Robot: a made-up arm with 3 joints. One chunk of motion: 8 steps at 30 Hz.
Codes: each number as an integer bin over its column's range. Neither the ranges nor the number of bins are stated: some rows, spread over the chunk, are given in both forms.
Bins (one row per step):
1: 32 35 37 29 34 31
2: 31 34 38 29 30 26
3: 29 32 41 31 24 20
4: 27 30 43 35 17 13
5: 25 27 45 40 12 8
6: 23 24 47 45 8 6
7: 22 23 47 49 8 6
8: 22 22 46 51 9 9
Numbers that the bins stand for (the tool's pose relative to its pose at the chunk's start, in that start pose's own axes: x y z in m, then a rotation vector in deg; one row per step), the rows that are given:
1: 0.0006 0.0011 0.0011 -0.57 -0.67 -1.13
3: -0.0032 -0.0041 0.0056 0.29 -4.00 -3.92
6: -0.0108 -0.0181 0.0122 6.29 -9.33 -7.48
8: -0.0121 -0.0216 0.0111 8.86 -9.00 -6.71
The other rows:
2: -0.0006 -0.0006 0.0022 -0.57 -2.00 -2.40
4: -0.0057 -0.0076 0.0078 2.00 -6.33 -5.70
5: -0.0083 -0.0129 0.0100 4.14 -8.00 -6.97
7: -0.0121 -0.0198 0.0122 8.00 -9.33 -7.48

